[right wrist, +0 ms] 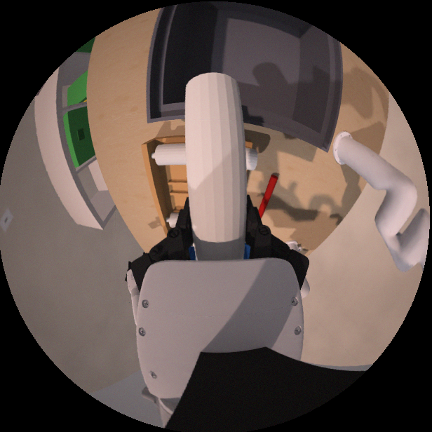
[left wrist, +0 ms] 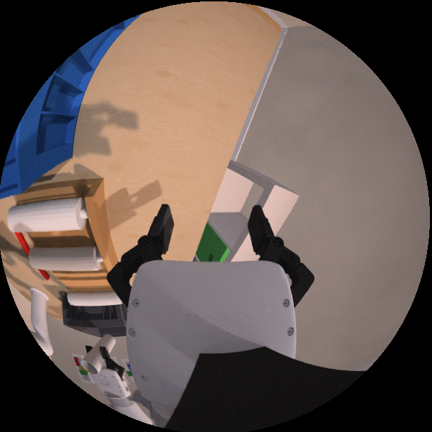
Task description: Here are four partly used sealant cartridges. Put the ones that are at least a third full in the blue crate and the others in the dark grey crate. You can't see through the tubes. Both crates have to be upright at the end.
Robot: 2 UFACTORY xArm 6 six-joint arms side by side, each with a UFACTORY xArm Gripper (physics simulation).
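My right gripper (right wrist: 218, 205) is shut on a white cartridge (right wrist: 215, 140) (left wrist: 94, 359), held in the air near the dark grey crate (right wrist: 322, 95) (left wrist: 92, 327). That crate is open toward the right wrist view. My left gripper (left wrist: 210, 214) is open and empty, high above the table edge. Three white cartridges show at the orange-brown wooden tray (left wrist: 96, 202) (right wrist: 156, 182) in the left wrist view: one (left wrist: 47, 215), a second (left wrist: 65, 258) and a third (left wrist: 95, 299). The blue crate (left wrist: 27, 150) is at the upper left there, with inner compartments. Fill levels are hidden.
A red rod (left wrist: 22, 243) (right wrist: 267, 195) lies beside the wooden tray. A pale bin (left wrist: 284, 200) (right wrist: 47, 120) with green parts (left wrist: 212, 242) (right wrist: 80, 132) stands beyond the table edge. A white arm section (left wrist: 41, 320) (right wrist: 385, 175) rises near the dark grey crate.
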